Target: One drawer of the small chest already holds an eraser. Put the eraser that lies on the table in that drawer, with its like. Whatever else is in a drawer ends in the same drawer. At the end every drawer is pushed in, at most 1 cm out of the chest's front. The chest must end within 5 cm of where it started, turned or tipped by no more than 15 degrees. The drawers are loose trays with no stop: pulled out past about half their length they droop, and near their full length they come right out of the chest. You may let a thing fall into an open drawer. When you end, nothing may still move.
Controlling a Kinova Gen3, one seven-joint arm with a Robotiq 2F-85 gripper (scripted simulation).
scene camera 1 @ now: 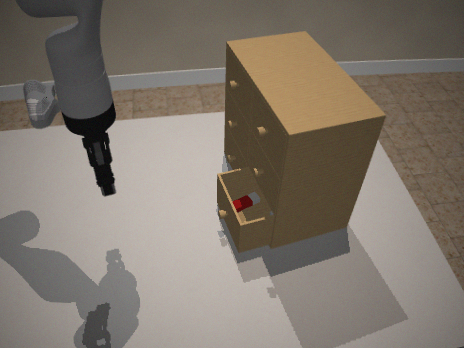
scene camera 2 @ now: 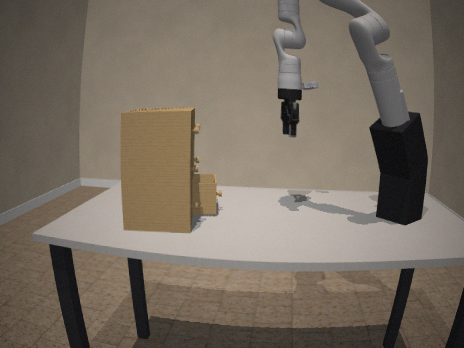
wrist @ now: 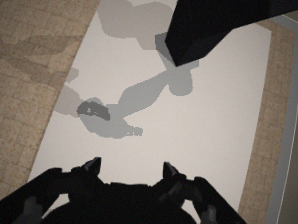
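There is a wooden chest (scene camera 1: 332,126), which I can also find in scene camera 2 (scene camera 2: 155,146), while in the wrist view the chest is out of frame. I see a drawer (scene camera 1: 250,228), a drawer (scene camera 1: 236,122) and a drawer (scene camera 1: 273,138) too. As for my gripper (scene camera 1: 104,174), it is visible in scene camera 2 (scene camera 2: 289,135) and again in the wrist view (wrist: 132,166).
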